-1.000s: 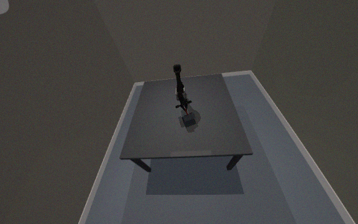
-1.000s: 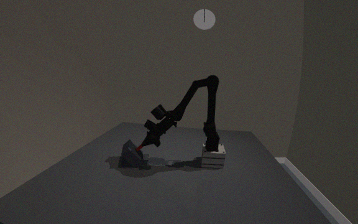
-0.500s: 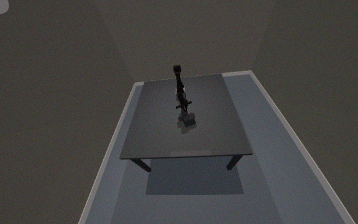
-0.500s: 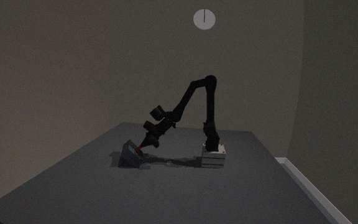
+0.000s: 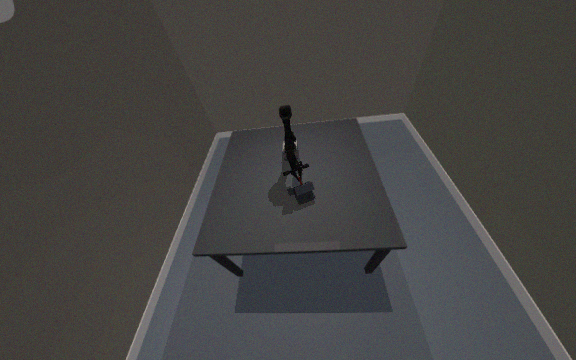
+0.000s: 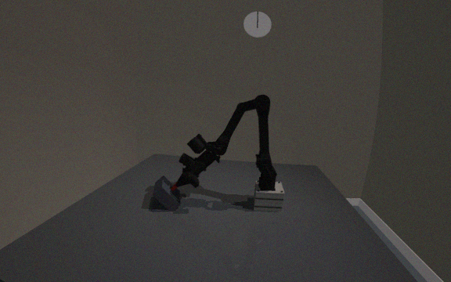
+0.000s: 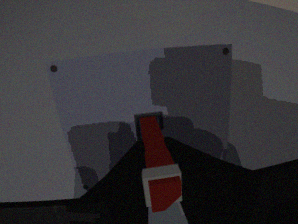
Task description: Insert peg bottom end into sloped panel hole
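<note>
Right now my gripper tip is 4 cm short of the sloped panel, 4 cm above it and 1 cm to the right of it. From my gripper tip the other things lie so: red peg (1 cm behind, 1 cm above).
</note>
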